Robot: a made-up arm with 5 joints.
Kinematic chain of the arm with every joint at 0, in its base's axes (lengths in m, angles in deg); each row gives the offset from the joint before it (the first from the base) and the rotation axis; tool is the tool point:
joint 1: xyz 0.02 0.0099 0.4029 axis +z
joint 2: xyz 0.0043 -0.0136 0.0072 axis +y
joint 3: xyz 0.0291 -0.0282 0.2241 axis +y
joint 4: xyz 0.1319 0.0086 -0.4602 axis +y
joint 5: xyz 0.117 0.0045 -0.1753 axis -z
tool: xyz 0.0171 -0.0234 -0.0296
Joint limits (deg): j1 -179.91..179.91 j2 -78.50..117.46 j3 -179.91..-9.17 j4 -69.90..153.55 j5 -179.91..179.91
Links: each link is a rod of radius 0.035 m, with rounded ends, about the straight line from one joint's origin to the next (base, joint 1, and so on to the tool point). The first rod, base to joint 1, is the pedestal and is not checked.
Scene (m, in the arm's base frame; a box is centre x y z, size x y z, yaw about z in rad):
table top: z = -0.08
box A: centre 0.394 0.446 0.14 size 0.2 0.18 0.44 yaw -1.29
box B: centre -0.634 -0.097 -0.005 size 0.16 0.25 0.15 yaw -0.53
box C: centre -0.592 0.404 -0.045 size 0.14 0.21 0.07 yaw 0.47
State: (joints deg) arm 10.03 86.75 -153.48 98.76 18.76
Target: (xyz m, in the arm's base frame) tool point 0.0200 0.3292 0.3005
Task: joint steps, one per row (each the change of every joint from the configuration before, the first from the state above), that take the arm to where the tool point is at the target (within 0.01 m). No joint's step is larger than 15 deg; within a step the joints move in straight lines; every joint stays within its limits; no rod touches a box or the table.
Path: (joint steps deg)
1: 3.22 -13.44 -4.14 -5.52 -4.49
2: 3.21 -13.44 -4.13 -5.52 -4.50
3: 3.22 -13.44 -4.14 -5.51 -4.49
4: 3.21 -13.45 -4.14 -5.52 -4.50
5: 3.22 -13.44 -4.14 -5.52 -4.49
6: 10.58 1.37 14.56 11.77 3.44
7: 10.59 1.38 14.55 11.77 3.45
8: 10.59 1.37 14.55 11.77 3.45
9: 10.58 1.37 14.56 11.76 3.45
10: 10.59 1.37 14.55 11.77 3.45
11: 10.58 1.37 14.55 11.77 3.44
12: 10.59 1.38 14.56 11.77 3.45

